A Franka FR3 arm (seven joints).
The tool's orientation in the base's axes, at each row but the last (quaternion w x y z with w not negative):
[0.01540, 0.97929, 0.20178, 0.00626]
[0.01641, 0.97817, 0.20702, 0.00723]
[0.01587, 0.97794, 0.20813, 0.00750]
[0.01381, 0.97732, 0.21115, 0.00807]
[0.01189, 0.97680, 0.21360, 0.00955]
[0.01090, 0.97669, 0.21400, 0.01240]
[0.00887, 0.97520, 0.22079, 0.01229]
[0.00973, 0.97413, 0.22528, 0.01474]
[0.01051, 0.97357, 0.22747, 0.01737]
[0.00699, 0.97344, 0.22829, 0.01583]
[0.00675, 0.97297, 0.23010, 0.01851]
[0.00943, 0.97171, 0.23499, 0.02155]
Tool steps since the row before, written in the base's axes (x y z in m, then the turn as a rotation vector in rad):
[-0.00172, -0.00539, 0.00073, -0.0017, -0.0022, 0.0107]
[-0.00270, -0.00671, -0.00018, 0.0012, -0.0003, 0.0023]
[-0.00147, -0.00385, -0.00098, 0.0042, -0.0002, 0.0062]
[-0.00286, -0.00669, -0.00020, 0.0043, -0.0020, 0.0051]
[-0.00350, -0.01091, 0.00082, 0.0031, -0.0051, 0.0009]
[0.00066, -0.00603, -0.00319, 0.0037, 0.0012, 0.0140]
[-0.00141, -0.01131, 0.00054, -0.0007, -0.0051, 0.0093]
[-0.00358, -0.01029, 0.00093, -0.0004, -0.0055, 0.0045]
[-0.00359, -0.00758, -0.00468, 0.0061, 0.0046, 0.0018]
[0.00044, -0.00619, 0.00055, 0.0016, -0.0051, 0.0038]
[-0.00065, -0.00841, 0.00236, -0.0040, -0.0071, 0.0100]
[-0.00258, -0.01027, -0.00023, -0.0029, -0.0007, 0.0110]
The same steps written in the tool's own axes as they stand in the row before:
[-0.00371, 0.00429, -0.00061, -0.0024, 0.0017, -0.0107]
[-0.00519, 0.00503, 0.00032, 0.0010, 0.0008, -0.0023]
[-0.00292, 0.00288, 0.00106, 0.0038, 0.0021, -0.0061]
[-0.00537, 0.00491, 0.00030, 0.0031, 0.0037, -0.0050]
[-0.00772, 0.00847, -0.00069, 0.0007, 0.0060, -0.0007]
[-0.00199, 0.00567, 0.00330, 0.0041, 0.0008, -0.0139]
[-0.00613, 0.00961, -0.00044, -0.0026, 0.0045, -0.0093]
[-0.00771, 0.00770, -0.00092, -0.0027, 0.0049, -0.0044]
[-0.00671, 0.00507, 0.00463, 0.0076, -0.0014, -0.0016]
[-0.00234, 0.00575, -0.00050, -0.0007, 0.0054, -0.0037]
[-0.00427, 0.00728, -0.00234, -0.0064, 0.0048, -0.0101]
[-0.00700, 0.00795, 0.00019, -0.0025, -0.0004, -0.0111]

